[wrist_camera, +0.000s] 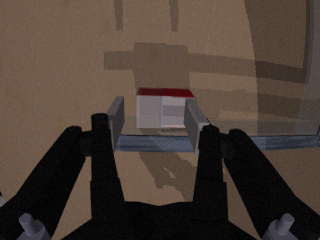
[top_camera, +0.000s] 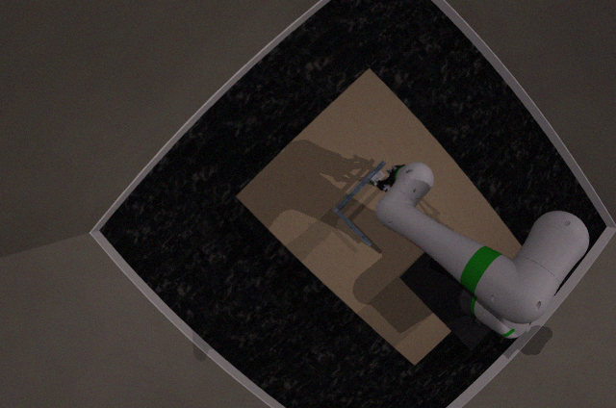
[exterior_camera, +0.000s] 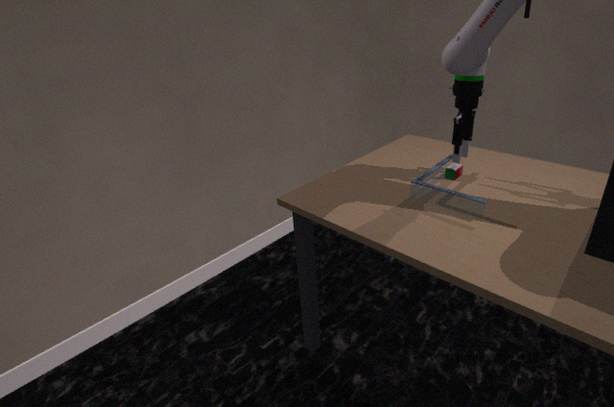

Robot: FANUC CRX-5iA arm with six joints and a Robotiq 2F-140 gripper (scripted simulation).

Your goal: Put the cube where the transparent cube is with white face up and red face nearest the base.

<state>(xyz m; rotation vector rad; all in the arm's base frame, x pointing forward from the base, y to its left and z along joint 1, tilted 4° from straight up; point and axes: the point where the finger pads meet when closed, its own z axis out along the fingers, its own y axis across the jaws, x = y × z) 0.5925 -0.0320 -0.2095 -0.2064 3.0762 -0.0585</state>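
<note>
The cube lies 1 cm ahead of my hand, 3 cm to the left of it and 7 cm below it. Round my hand: bar (3 cm ahead, 11 cm to the left, 5 cm below).
</note>
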